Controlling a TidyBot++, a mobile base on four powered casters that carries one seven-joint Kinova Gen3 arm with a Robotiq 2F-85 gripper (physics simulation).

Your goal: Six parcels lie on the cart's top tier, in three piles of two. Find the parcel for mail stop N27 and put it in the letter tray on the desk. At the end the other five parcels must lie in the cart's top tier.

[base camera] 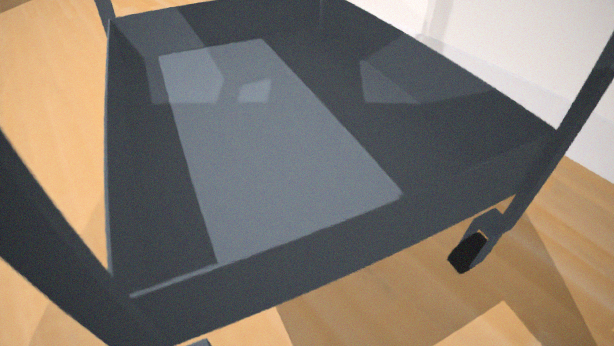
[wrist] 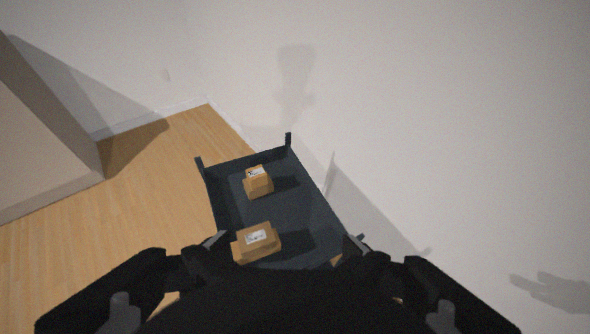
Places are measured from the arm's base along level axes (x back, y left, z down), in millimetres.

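Where they show: gripper, fingertip midpoint: point(wrist: 286, 245).
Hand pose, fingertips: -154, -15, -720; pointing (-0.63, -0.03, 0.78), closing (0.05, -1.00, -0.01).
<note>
Each offset is from my fingertips to the top centre of the thing, as dx, dy, dz. "pt": to the spot under its first point. Level surfaces: height alone.
The cart's top tier {dz +454} point(wrist: 300, 205) shows in the wrist view, beyond and between my fingers. On it, a small parcel {-364, +85, +354} point(wrist: 256, 173) with a white label lies on a wider parcel {-364, +83, +404} point(wrist: 259, 188) in the far pile. Nearer, a labelled parcel {-150, +67, +352} point(wrist: 257, 238) lies on another parcel {pt -108, +97, +352} point(wrist: 241, 253) that sticks out at the left. The label texts are too blurred to read. A third pile cannot be made out; my gripper hides the near part. My gripper point(wrist: 286, 245) is open and empty, above and back from the piles. The letter tray does not show.
In the base camera view a lower tier point(base camera: 280, 150) of the cart is close in front, with a corner post point(base camera: 582, 107) and a caster {pt -133, -172, +1072} point(base camera: 469, 252) at the right. A white wall point(wrist: 450, 125) runs along the cart's right side. A beige block point(wrist: 35, 160) stands at the left.
</note>
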